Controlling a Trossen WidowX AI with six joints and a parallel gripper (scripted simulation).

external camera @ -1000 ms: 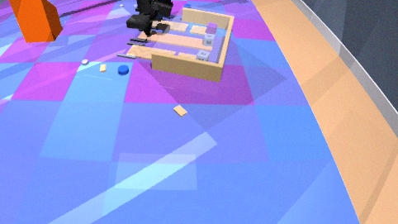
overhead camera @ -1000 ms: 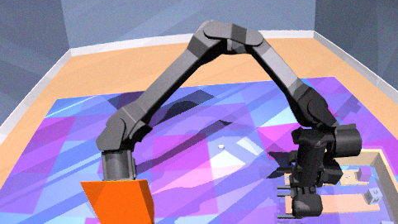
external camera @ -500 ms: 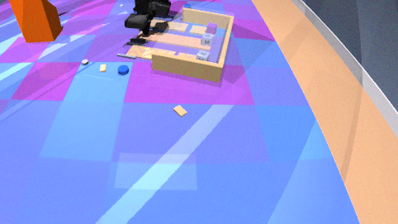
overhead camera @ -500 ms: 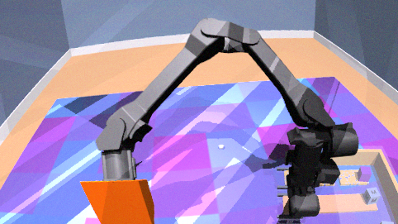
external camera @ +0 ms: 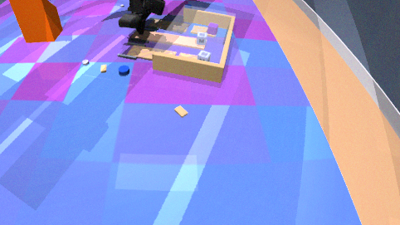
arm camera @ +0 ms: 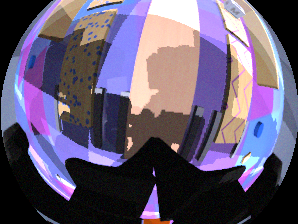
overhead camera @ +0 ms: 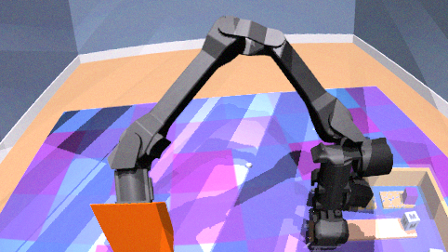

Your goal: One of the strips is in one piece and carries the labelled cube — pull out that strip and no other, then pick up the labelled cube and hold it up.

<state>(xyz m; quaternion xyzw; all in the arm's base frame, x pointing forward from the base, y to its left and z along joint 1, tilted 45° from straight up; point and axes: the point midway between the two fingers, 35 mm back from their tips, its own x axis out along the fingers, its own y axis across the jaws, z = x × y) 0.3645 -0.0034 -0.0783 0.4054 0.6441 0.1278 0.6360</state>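
The tan strip lies 9 cm ahead of my gripper tip and 4 cm to the right of it.
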